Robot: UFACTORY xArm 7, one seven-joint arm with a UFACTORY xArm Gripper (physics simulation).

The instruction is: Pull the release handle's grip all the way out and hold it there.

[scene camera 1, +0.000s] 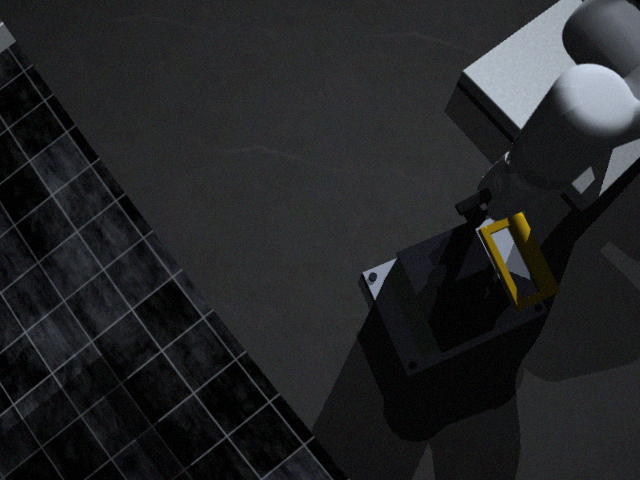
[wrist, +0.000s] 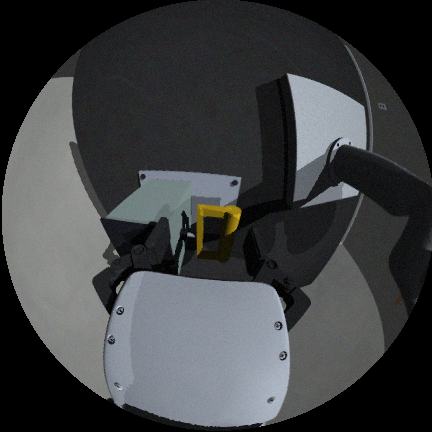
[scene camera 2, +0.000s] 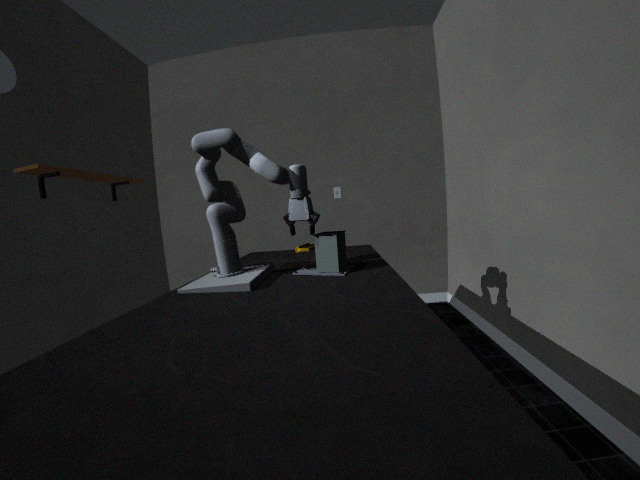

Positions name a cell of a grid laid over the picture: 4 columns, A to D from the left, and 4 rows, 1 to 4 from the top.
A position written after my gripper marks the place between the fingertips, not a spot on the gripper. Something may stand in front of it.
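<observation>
There is a base plate (wrist: B2) that I can see. My own gripper is visible to me as well, in scene camera 1 (scene camera 1: D2) and again in the wrist view (wrist: B3).
</observation>
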